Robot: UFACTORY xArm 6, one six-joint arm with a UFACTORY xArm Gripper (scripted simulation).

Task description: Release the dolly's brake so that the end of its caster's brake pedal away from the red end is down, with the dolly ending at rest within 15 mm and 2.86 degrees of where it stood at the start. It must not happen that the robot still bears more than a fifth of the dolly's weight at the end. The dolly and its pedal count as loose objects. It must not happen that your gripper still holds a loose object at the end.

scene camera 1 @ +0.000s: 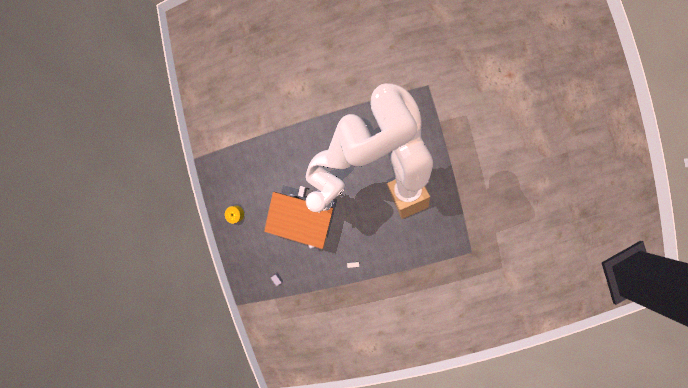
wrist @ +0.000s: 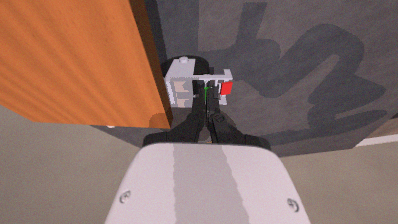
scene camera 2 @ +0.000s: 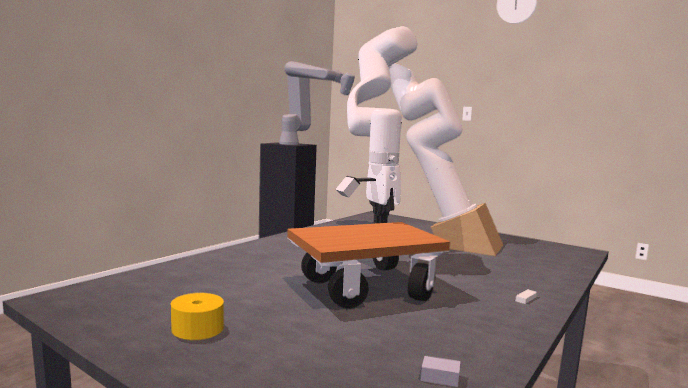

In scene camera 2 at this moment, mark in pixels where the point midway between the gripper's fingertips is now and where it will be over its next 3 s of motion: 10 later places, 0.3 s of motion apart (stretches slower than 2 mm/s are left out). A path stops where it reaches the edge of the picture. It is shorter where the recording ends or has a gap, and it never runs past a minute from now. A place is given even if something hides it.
My gripper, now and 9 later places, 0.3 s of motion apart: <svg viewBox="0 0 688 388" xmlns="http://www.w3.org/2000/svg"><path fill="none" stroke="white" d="M379 229L379 230L379 231L379 232L378 233L378 233L378 232L380 228L381 213L381 205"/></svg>
